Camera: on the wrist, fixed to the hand. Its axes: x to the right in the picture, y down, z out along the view.
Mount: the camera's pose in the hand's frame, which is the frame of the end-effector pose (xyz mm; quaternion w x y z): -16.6 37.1 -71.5 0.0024 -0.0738 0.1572 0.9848
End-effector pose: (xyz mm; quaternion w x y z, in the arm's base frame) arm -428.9 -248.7 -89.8 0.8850 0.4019 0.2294 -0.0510
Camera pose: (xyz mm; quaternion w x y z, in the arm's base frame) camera -459.6 -172.8 -97.7 0.0459 0.1696 -0.2524 0.9515
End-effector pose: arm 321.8 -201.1 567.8 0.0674 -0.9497 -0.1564 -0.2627
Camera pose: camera 286.5 -255.4 618.4 0.2134 -0.1200 0.9649 -0.0951
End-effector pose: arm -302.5 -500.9 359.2 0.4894 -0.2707 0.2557 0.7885
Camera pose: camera -317.4 -573.7 323.9 0.8356 -0.0911 -0.2860 -0.4602
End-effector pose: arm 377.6 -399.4 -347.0 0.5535 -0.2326 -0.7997 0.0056
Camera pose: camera 459.3 -390.4 -343.9 0.1044 -0.8298 0.3137 0.4495
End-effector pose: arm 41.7 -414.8 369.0 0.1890 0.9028 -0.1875 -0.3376
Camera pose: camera 70.9 -423.6 445.4 0.4290 -0.1434 -0.8349 0.3134
